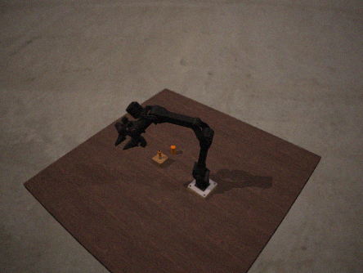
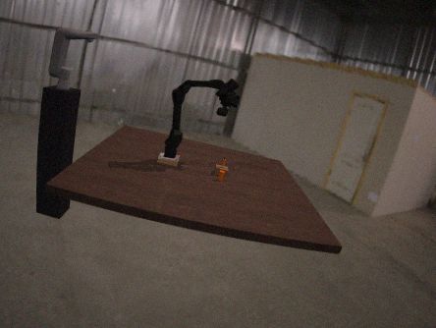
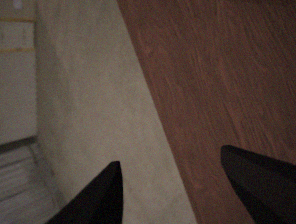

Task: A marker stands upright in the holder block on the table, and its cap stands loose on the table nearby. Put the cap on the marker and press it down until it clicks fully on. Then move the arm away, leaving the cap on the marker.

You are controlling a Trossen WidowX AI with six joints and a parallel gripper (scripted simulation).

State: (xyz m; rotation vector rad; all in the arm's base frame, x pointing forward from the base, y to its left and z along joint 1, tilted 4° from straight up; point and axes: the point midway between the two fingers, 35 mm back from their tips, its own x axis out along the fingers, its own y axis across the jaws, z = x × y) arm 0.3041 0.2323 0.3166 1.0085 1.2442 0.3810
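Now: the orange cap 1 cm ahead of my gripper tip, 39 cm to the right of it and 31 cm below it.
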